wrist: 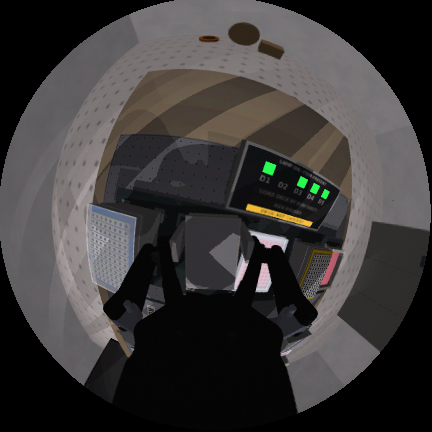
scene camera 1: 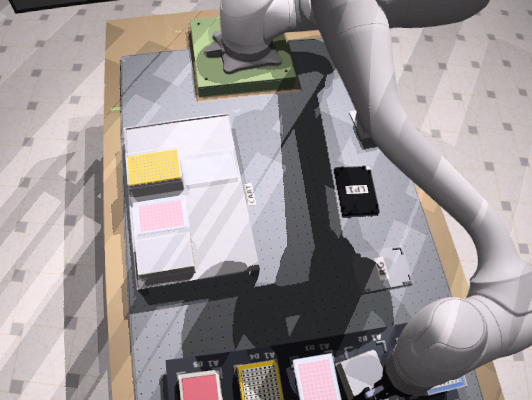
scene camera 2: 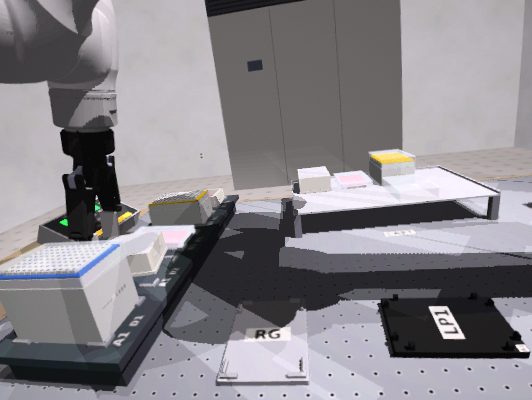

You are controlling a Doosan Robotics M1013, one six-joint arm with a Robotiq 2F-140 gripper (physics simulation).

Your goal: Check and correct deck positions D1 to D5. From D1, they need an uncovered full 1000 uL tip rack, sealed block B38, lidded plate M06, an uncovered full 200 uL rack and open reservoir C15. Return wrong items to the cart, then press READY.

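Seen in the pictures: gripper, between the fingertips: [wrist: 212, 229]; arm's base, origin of its link: [scene camera 1: 246, 49].
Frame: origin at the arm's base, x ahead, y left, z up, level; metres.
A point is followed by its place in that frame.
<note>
A white block [scene camera 1: 362, 372] {x 0.991, y -0.010, z 0.056 m} [scene camera 2: 146, 256] {x 0.958, y 0.034, z 0.046 m} [wrist: 212, 250] {x 1.029, y -0.005, z 0.056 m} is at D2, skewed to its corner brackets in scene camera 1; its label is unreadable. My gripper [scene camera 2: 95, 233] [wrist: 212, 229] {x 1.057, y -0.003, z 0.036 m} is shut on its sides. At D1 is a blue-rimmed tip rack [scene camera 1: 447, 385] {x 1.071, y 0.136, z 0.113 m} [scene camera 2: 65, 305] [wrist: 112, 250] {x 1.028, y 0.128, z 0.111 m}; whether it is covered is unclear. At D3 is a pink plate [scene camera 1: 317, 377] {x 0.972, y -0.101, z 0.029 m} [scene camera 2: 176, 237] {x 0.944, y -0.078, z 0.028 m}, at D4 a yellow-rimmed tip rack [scene camera 1: 260, 382] {x 0.950, y -0.224, z 0.075 m} [scene camera 2: 177, 214] {x 0.969, y -0.184, z 0.042 m} [wrist: 316, 272] {x 0.985, y -0.225, z 0.076 m}, at D5 a red-filled reservoir [scene camera 1: 200, 388] {x 0.927, y -0.347, z 0.026 m} [wrist: 331, 267] {x 0.956, y -0.373, z 0.026 m}. READY cannot be made out.
The cart [scene camera 1: 215, 215] {x 0.544, y -0.222, z 0.021 m} [scene camera 2: 470, 187] {x 0.279, y -0.186, z 0.021 m} holds a covered yellow rack [scene camera 1: 154, 167] {x 0.418, y -0.340, z 0.092 m} [scene camera 2: 392, 165] {x 0.429, y -0.280, z 0.074 m}, a pink plate [scene camera 1: 161, 215] {x 0.520, y -0.349, z 0.038 m}, a white block [scene camera 1: 164, 252] {x 0.624, y -0.357, z 0.064 m} and a clear lid [scene camera 1: 209, 167] {x 0.423, y -0.209, z 0.047 m}. The panel [wrist: 240, 185] {x 1.127, y -0.032, z 0.073 m} lights D1, D3, D4, D5; D2 is dark. RG [scene camera 2: 265, 355] {x 0.770, y 0.187, z -0.031 m} and LP1 [scene camera 2: 410, 320] {x 0.582, y 0.158, z -0.029 m} lie nearby.
</note>
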